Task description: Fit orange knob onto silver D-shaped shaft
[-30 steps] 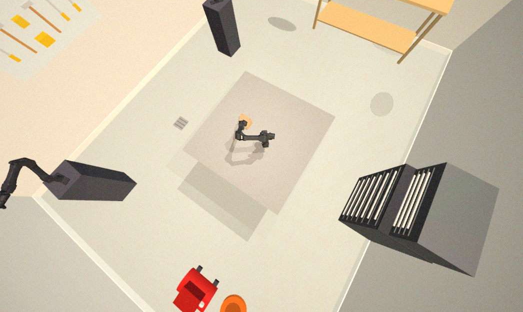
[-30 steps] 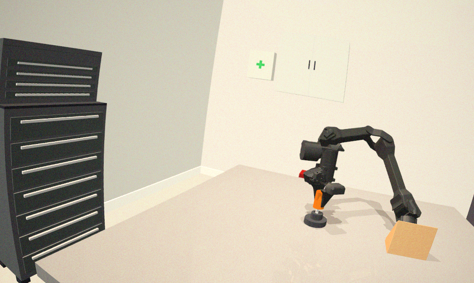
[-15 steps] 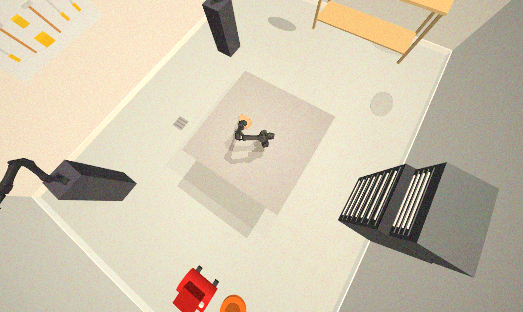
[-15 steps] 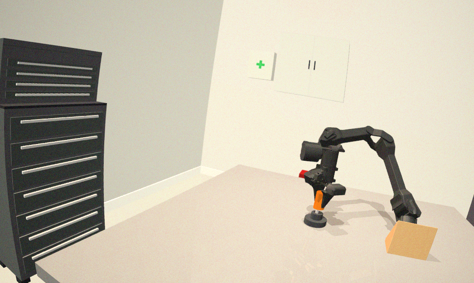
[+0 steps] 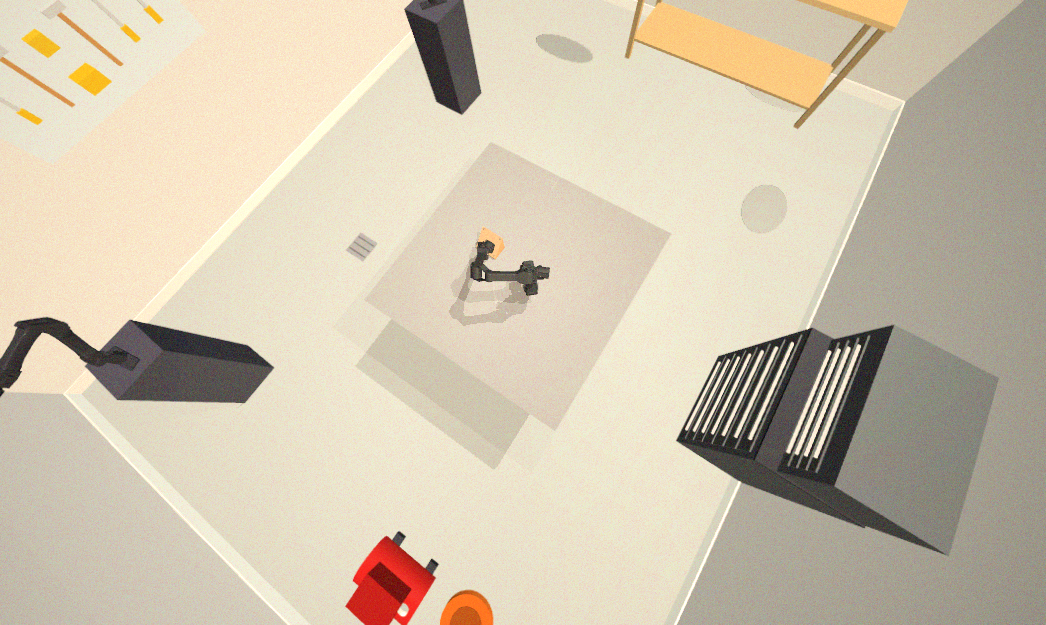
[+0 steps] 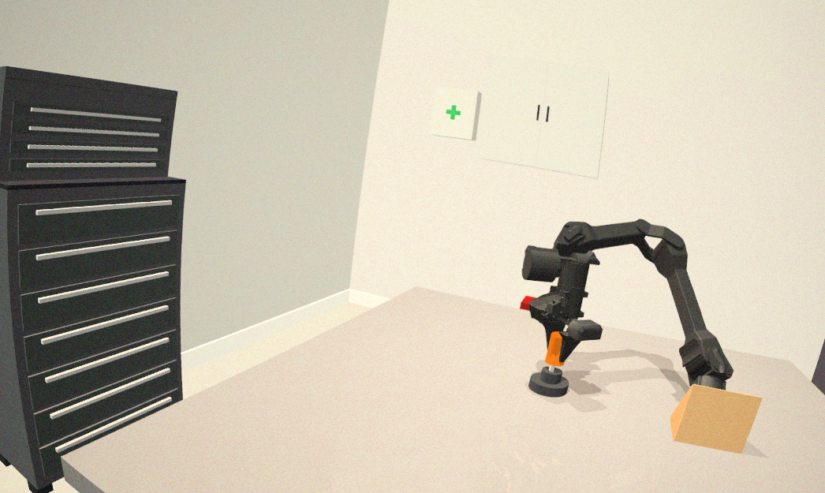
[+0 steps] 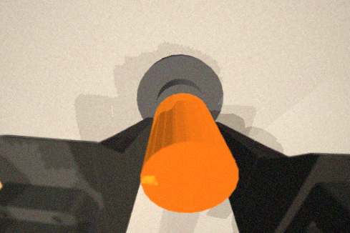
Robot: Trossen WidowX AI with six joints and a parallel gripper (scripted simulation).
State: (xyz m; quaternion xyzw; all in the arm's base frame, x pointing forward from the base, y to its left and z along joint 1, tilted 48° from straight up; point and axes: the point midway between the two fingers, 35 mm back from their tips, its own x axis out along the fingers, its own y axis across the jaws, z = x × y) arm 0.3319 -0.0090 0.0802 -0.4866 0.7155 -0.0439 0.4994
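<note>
Right now my gripper tip is 4 cm above the dark round pedestal. Also, from my gripper tip: orange knob: 3 cm above.
</note>
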